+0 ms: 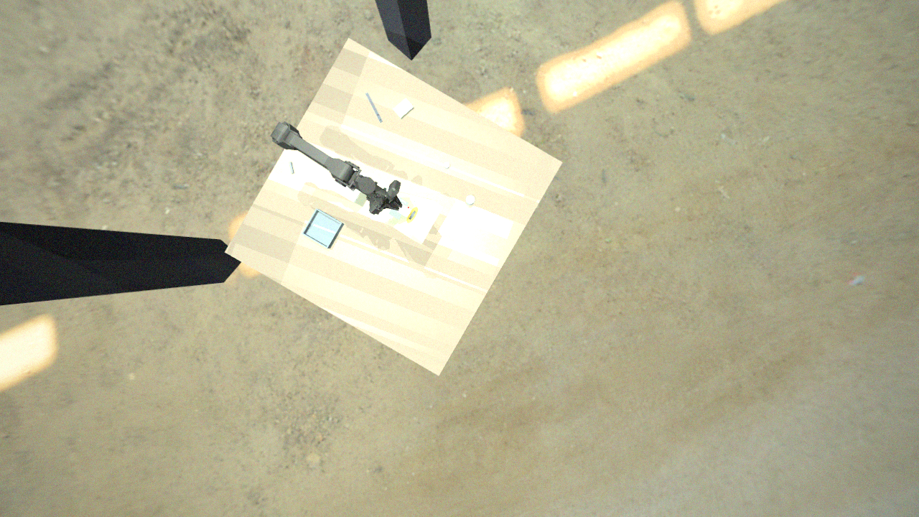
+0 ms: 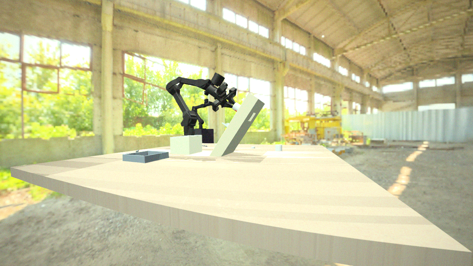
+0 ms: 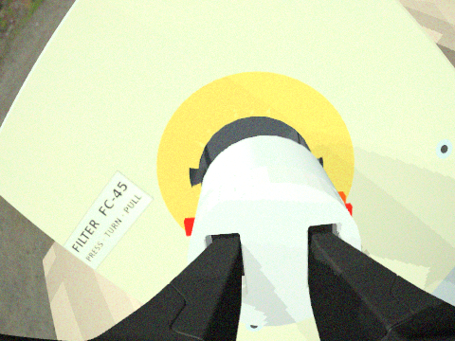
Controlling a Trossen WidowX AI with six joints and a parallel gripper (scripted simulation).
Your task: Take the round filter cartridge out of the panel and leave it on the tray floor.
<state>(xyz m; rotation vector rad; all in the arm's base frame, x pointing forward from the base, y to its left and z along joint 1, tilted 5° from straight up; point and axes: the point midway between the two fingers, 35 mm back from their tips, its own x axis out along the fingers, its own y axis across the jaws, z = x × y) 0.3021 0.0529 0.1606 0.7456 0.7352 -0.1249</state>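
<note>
Now: gripper tip 10 mm short of the service panel and 110 mm above it. From my gripper tip the other things lie so: round filter cartridge (10 mm ahead, 10 mm below); then white square (410 mm behind, 400 mm to the left, 270 mm below); then blue-grey tray (320 mm behind, 350 mm to the right, 260 mm below).
</note>
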